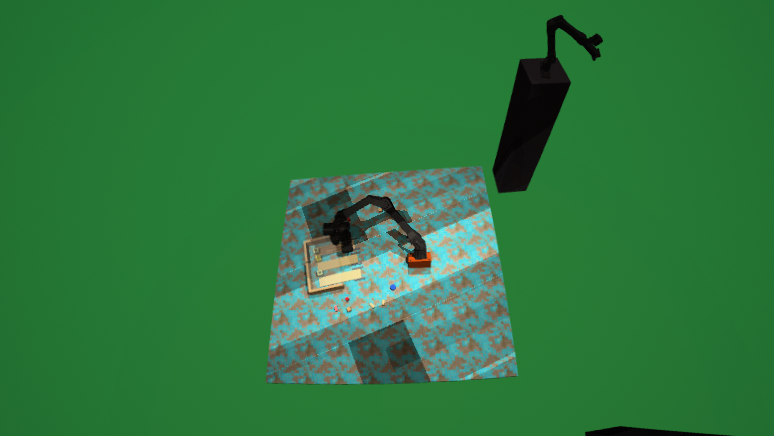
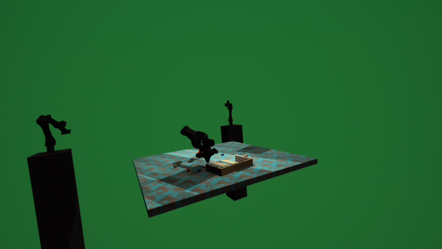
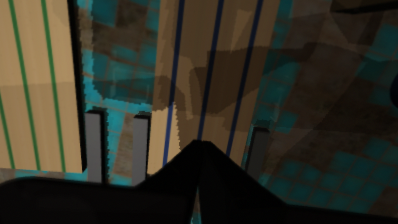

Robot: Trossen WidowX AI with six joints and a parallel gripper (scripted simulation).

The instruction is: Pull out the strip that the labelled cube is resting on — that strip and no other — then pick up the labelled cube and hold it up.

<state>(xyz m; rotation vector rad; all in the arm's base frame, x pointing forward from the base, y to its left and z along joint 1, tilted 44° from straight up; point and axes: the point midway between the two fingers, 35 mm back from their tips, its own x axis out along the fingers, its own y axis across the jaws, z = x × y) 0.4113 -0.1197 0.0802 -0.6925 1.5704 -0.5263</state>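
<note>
My gripper tip is now 9 cm short of the striped strip, 1 cm to the right of it and 2 cm above it.
</note>
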